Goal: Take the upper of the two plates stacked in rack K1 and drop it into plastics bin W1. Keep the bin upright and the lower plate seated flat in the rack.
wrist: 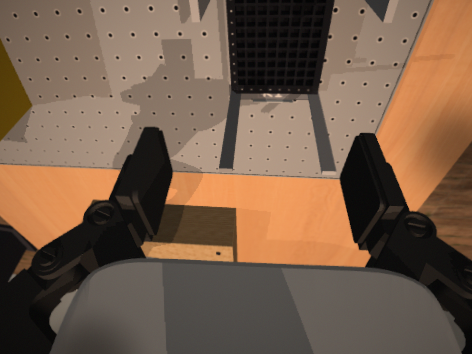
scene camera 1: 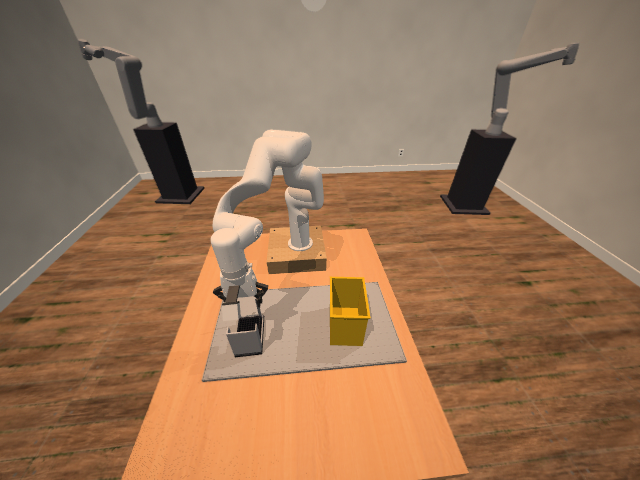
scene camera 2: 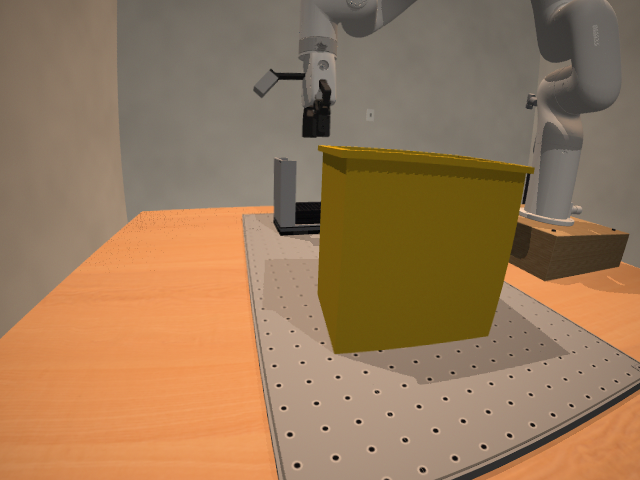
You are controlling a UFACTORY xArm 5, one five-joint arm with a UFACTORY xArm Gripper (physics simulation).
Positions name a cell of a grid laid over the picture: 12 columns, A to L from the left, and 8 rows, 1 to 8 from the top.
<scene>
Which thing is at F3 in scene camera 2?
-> The gripper.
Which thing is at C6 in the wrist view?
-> The gripper.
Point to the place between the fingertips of the gripper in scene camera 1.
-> E6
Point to a yellow bin W1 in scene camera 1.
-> G6
</scene>
